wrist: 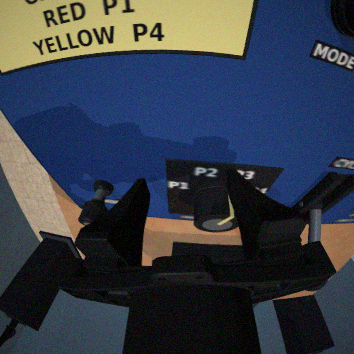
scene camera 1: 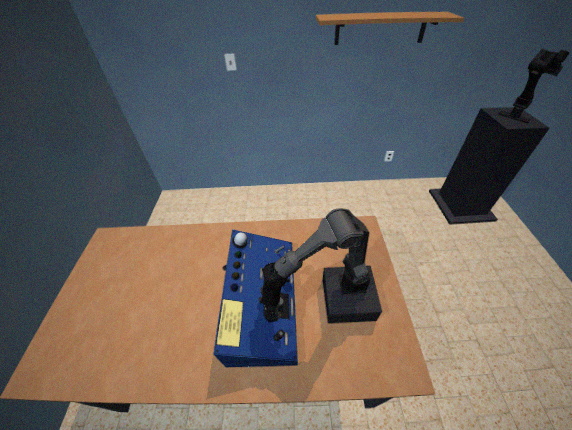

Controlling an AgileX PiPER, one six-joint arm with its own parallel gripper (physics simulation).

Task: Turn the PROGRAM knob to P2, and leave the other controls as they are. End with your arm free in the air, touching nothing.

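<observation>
The dark PROGRAM knob (wrist: 214, 207) stands on its black label plate (wrist: 173, 202) (scene camera 1: 285, 312), marked P1 to P4. Its yellow line lies on the right side of the cap, toward the P3 and P4 side; the exact mark is partly hidden by the right finger. My gripper (wrist: 186, 182) (scene camera 1: 271, 319) is open, low over the blue console (scene camera 1: 260, 350) (wrist: 150, 90). In the wrist view the knob shows between the spread fingers, close to the right finger and well apart from the left one. I cannot tell whether the right finger touches it.
A small black stick control (wrist: 95, 202) (scene camera 1: 279, 335) stands beside the left finger. A lever with a grey post (wrist: 314, 225) is close on the right. The MODE knob (wrist: 345, 16), yellow note card (scene camera 1: 230, 323) (wrist: 200, 30) and white dome (scene camera 1: 240, 239) are also on the console.
</observation>
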